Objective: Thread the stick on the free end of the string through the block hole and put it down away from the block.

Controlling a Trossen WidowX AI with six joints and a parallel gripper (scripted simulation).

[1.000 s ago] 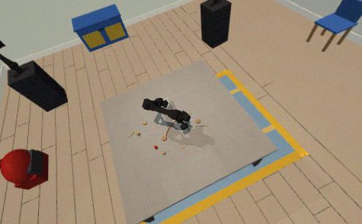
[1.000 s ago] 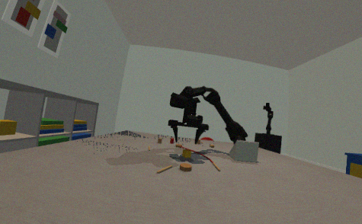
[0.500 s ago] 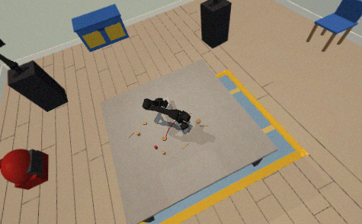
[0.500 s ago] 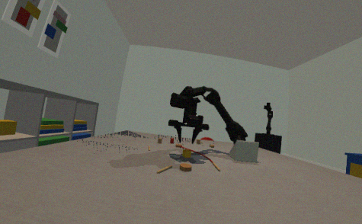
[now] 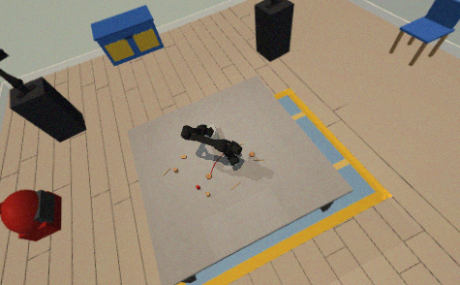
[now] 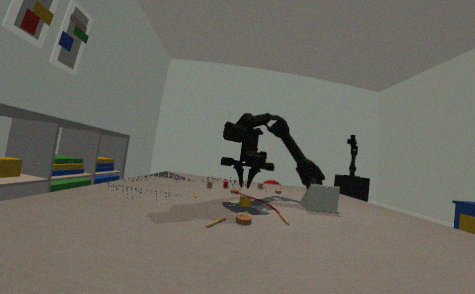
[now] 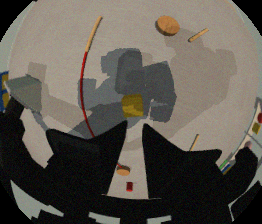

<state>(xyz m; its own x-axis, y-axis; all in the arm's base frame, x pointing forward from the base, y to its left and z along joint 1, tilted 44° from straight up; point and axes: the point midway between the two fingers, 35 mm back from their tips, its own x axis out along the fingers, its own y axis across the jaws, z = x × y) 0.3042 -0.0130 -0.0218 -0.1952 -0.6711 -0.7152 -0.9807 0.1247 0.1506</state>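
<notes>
The yellow wooden block is 1 cm behind my gripper tip, 1 cm to the left of it and 5 cm below it. Round my gripper tip: small red piece 4 cm ahead, 30 cm to the right, 4 cm below.
</notes>
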